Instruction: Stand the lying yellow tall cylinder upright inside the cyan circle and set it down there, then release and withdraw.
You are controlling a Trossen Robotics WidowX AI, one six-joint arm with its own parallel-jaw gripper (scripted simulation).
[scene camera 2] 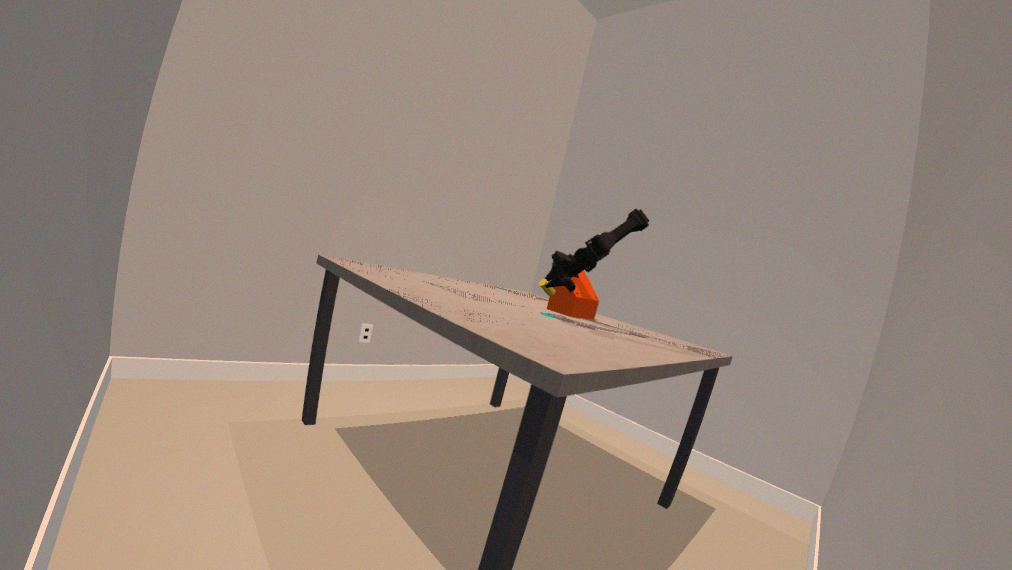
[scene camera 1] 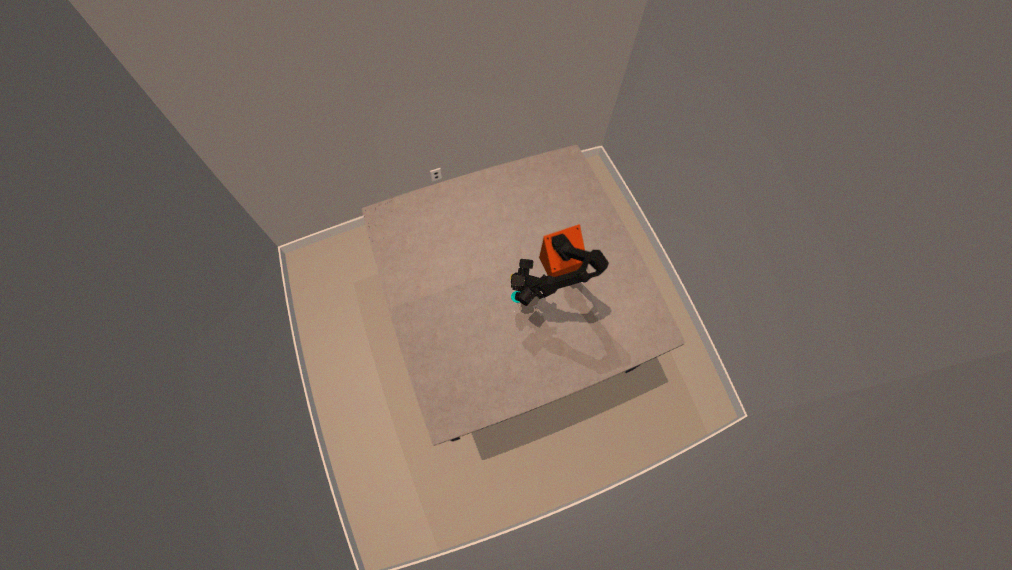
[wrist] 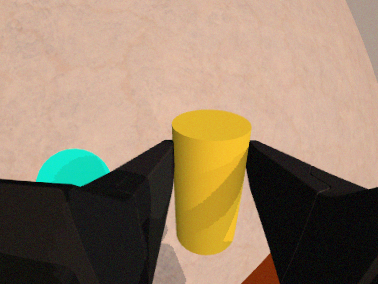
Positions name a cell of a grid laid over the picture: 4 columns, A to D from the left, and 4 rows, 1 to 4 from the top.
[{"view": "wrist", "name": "my gripper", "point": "C3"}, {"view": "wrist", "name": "yellow tall cylinder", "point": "C3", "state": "held by my gripper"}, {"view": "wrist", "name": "cyan circle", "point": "A3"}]
